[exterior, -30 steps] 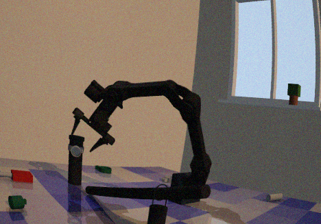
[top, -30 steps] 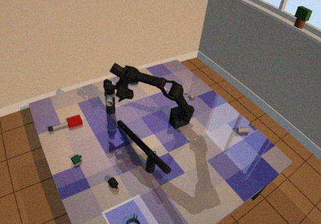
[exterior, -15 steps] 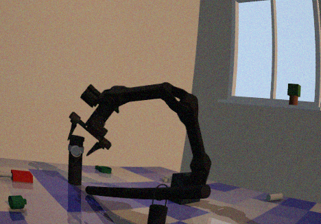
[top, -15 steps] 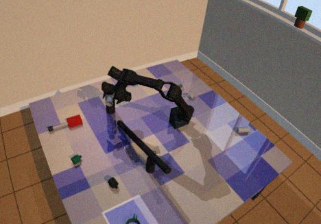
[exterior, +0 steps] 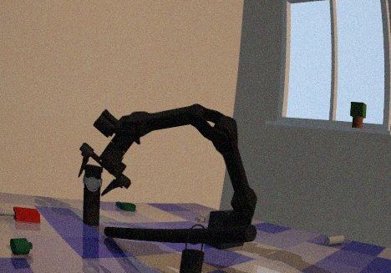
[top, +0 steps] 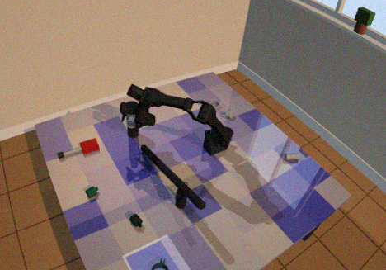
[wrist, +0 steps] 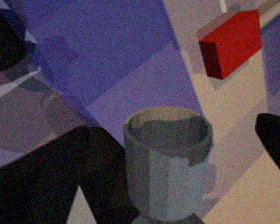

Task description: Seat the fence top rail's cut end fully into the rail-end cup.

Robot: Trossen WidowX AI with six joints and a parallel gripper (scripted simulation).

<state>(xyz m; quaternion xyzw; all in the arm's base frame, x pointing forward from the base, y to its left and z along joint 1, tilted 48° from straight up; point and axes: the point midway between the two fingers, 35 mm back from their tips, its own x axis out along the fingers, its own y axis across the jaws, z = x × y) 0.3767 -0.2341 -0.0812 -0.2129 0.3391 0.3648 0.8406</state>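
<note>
Now: gripper tip 20 mm past the cup, 20 mm to the left of it and 10 mm below it. Round my gripper tip: green fitting (280 mm ahead, 200 mm to the left, 130 mm below); then handle (290 mm ahead, 90 mm to the right, 140 mm below); then pale brace band (30 mm behind, 40 mm to the right, 10 mm above).
</note>
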